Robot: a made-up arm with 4 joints.
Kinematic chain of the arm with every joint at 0, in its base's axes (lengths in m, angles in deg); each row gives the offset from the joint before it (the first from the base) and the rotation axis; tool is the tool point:
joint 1: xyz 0 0 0.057 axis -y
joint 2: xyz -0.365 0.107 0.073 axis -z
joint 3: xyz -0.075 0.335 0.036 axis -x
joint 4: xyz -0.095 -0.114 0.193 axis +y
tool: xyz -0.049 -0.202 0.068
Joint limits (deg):
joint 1: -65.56..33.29
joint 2: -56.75..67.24
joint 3: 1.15..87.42
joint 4: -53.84..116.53
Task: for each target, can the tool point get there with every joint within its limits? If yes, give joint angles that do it. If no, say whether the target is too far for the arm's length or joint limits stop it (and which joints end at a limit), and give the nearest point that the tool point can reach.
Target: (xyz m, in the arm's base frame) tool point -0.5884 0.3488 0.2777
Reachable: yes | joints 24.28 46.31 17.44 -10.45
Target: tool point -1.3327 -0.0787 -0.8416
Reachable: no: too far | nearest point -1.0441 0.2102 -0.1078 | short by 0.840 m
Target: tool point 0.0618 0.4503 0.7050
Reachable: yes | joints -41.89 19.48 47.02 60.54
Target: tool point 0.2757 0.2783 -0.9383
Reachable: no: joint limits stop it (at a limit: joint 1, joint 2, joint 3) | nearest point 0.4490 0.4456 0.1239 | short by 1.089 m
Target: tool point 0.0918 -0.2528 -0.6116
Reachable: no: joint limits stop it (at a limit: joint 1, joint 2, joint 3, joint 4) | nearest point -0.6070 -0.0927 0.0279 | short by 0.961 m
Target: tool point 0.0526 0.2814 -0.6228
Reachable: no: joint limits stop it (at a limit: joint 1, joint 2, joint 3) | nearest point 0.4476 0.4356 0.1263 | short by 0.861 m
